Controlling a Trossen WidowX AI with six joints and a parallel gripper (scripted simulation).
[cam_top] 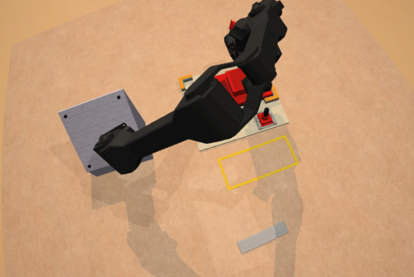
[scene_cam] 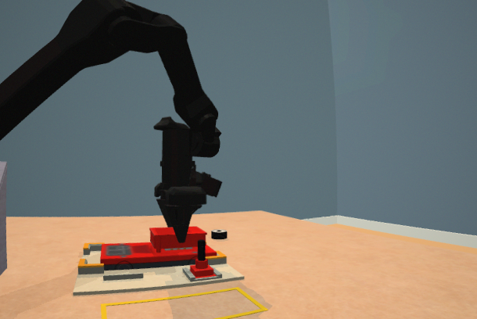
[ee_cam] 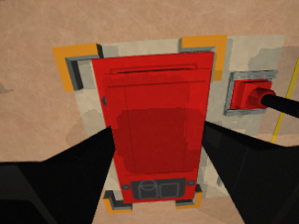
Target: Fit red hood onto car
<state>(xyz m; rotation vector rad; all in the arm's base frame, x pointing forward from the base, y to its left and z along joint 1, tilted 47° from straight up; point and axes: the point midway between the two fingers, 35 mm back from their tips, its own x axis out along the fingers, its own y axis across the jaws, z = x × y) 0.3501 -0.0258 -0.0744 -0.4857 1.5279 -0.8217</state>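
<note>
Right now the red hood is 1 cm above my gripper tip. The rest, counted from my gripper tip: beige jig plate: 5 cm behind, 1 cm to the right, 3 cm below; then black wheel: 17 cm ahead, 14 cm to the left, 3 cm below; then grey engine block: 2 cm below.
</note>
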